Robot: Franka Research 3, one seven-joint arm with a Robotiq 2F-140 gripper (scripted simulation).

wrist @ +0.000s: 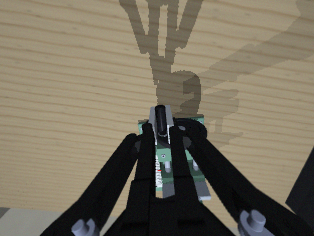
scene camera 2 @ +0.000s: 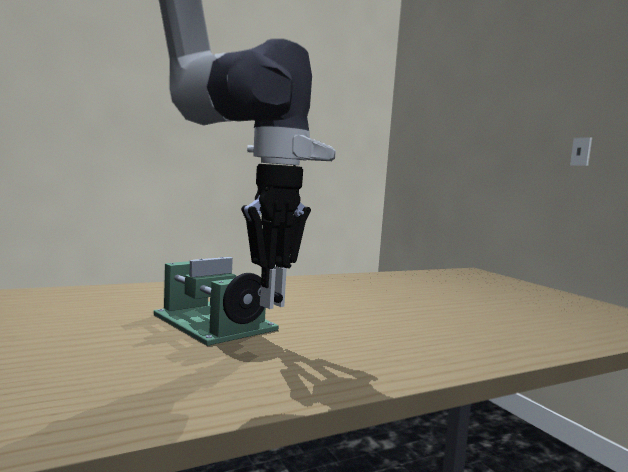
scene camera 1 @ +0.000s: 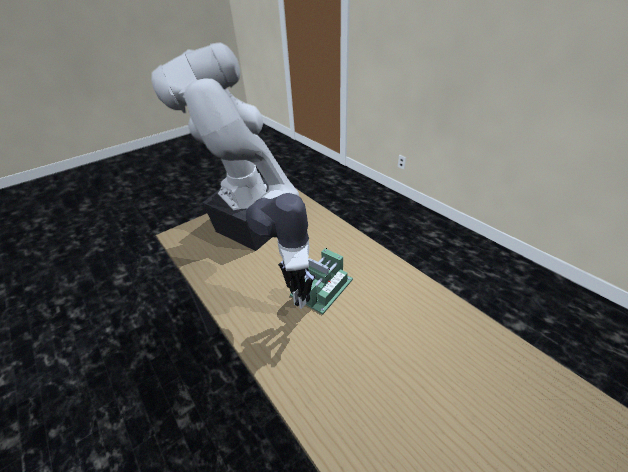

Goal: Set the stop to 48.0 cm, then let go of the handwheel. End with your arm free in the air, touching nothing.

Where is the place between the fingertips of my gripper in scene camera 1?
300, 304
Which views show my gripper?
The wrist view, scene camera 2 and scene camera 1: all of them.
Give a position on a black handwheel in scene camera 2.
241, 302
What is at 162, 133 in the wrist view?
A black handwheel.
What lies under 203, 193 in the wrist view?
A stop block.
